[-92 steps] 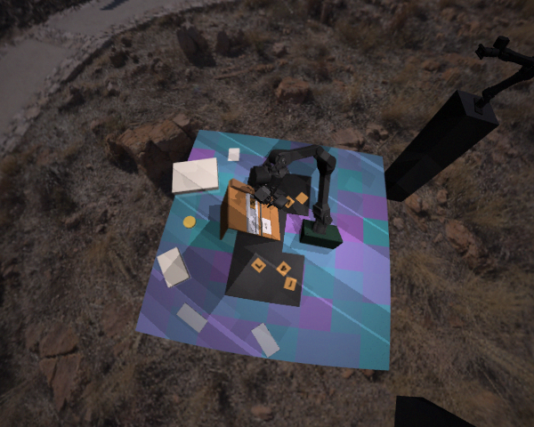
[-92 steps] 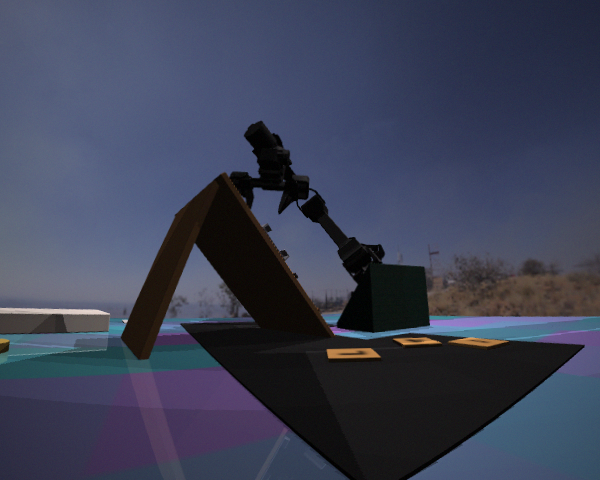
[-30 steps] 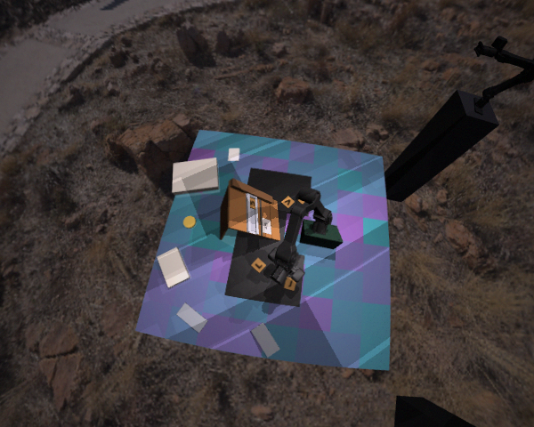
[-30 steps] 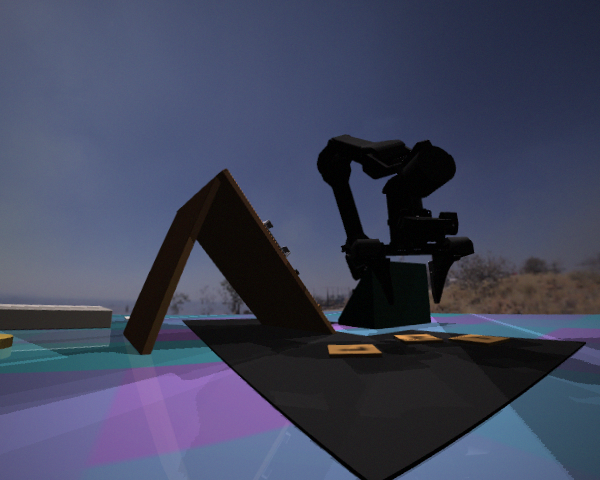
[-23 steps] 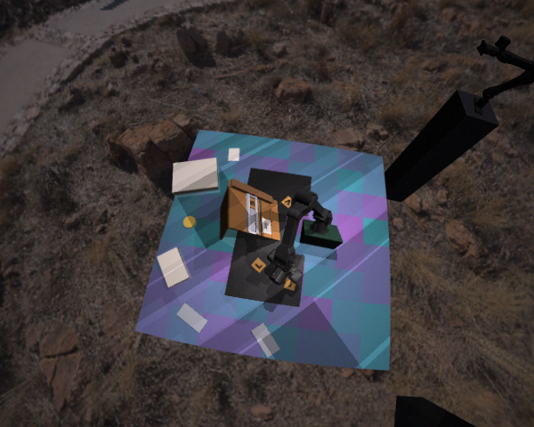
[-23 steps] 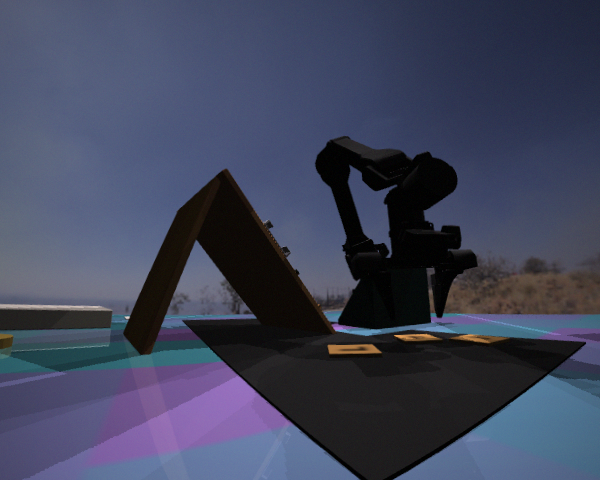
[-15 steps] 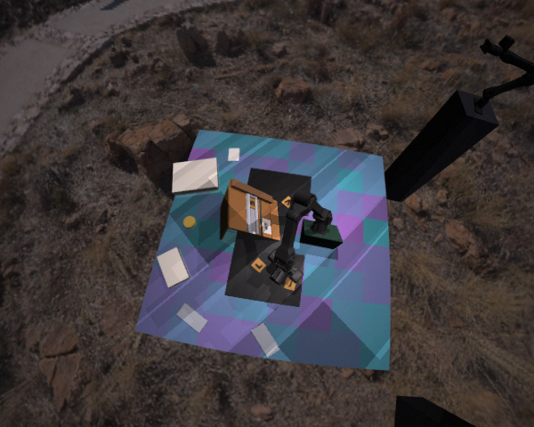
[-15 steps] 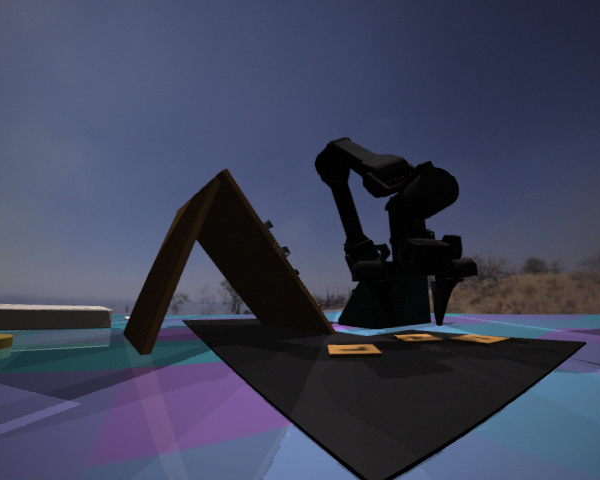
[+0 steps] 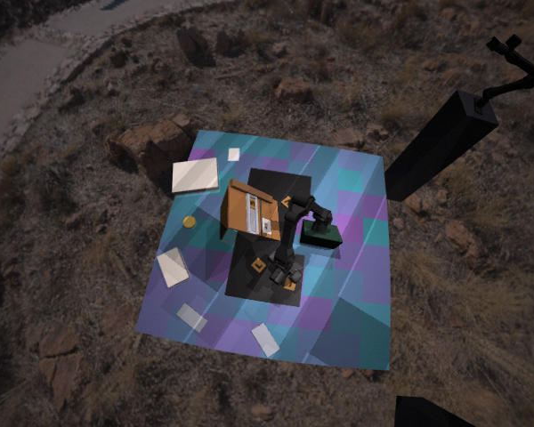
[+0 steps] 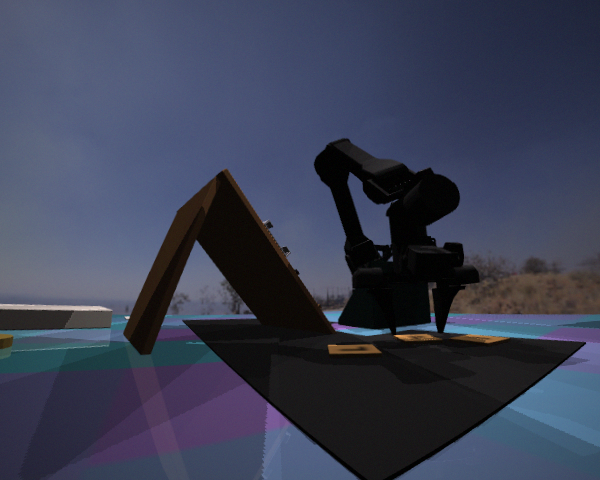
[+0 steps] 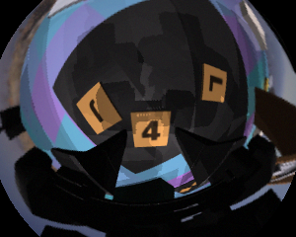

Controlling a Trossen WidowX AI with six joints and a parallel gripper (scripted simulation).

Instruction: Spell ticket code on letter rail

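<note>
Now: gripper tip 1 cm above the letter tile. From my gripper tip the other things lie so: white slab (57 cm ahead, 11 cm to the left); then black mat (6 cm ahead, 20 cm to the right, 1 cm below); then white ticket (13 cm ahead, 19 cm to the right, 7 cm above).
</note>
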